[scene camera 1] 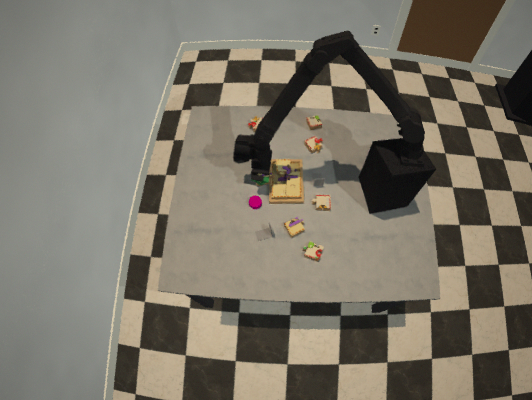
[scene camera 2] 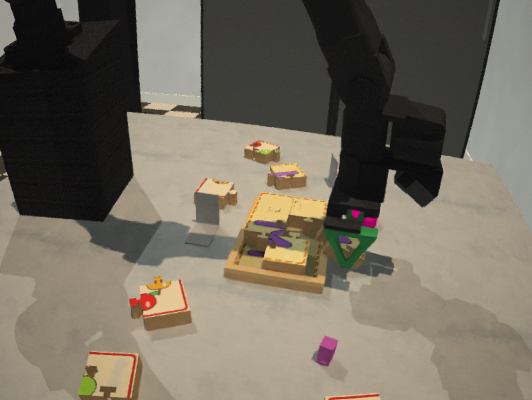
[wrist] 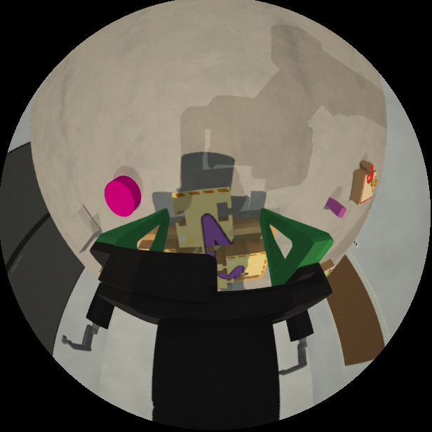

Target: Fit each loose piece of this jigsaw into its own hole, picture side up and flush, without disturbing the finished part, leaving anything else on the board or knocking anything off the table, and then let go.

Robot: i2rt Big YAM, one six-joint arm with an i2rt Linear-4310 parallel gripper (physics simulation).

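Observation:
The wooden jigsaw tray (scene camera 1: 286, 201) (scene camera 2: 275, 280) holds thick cream pieces with orange dashed edges and purple picture parts; open gaps show among them. A loose piece of the same style (scene camera 2: 332, 253) (wrist: 192, 220) is picture side up beside the tray, on its left in scene camera 1, where the gripper mostly hides it. Another such loose piece (scene camera 1: 294, 228) (scene camera 2: 287, 176) lies on the table apart from the tray. My gripper (scene camera 1: 260, 180) (scene camera 2: 348, 263) (wrist: 214, 213) is open and empty. Its green fingers are spread on either side above the loose piece beside the tray.
A magenta disc (scene camera 1: 255, 202) (scene camera 2: 362, 218) (wrist: 122, 196), a small purple block (scene camera 2: 327, 351) (wrist: 336, 207) and bent grey plates (scene camera 1: 271, 230) (scene camera 2: 207, 209) stand around. Several red-edged pieces (scene camera 1: 322, 202) (scene camera 2: 164, 302) (wrist: 365, 187) lie scattered. The arm base (scene camera 1: 397, 175) is at the right.

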